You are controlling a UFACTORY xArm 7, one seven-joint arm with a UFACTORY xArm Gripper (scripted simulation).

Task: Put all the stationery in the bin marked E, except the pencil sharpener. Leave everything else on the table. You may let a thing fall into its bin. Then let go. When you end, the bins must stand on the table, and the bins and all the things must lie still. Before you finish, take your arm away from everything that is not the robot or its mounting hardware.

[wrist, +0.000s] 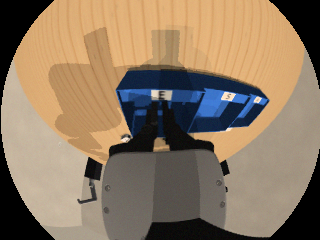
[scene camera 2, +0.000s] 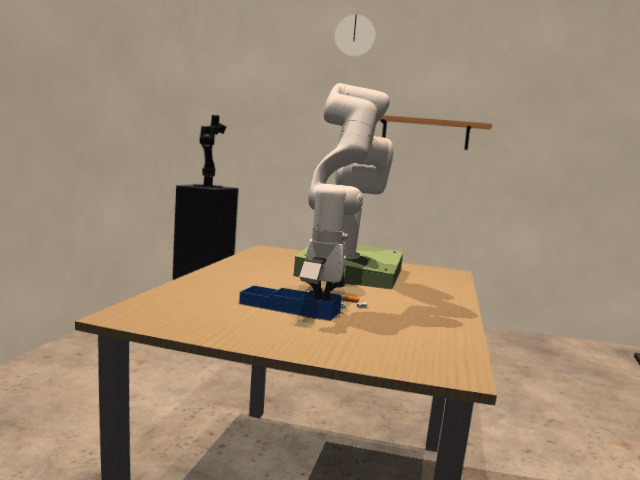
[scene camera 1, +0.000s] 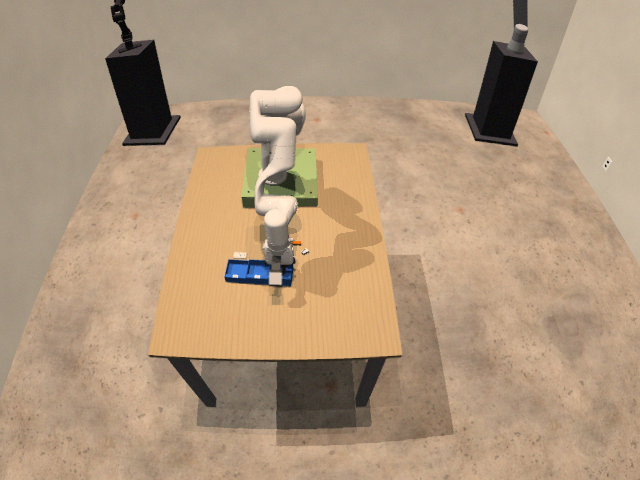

Labels:
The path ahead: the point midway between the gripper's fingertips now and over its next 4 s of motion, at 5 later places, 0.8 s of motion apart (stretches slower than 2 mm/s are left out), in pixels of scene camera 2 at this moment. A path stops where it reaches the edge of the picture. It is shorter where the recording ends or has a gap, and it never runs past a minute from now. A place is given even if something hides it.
My gripper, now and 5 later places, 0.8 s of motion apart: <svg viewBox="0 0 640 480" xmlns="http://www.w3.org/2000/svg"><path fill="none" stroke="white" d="M321 306L322 298L323 274L327 236L321 264L319 272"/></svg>

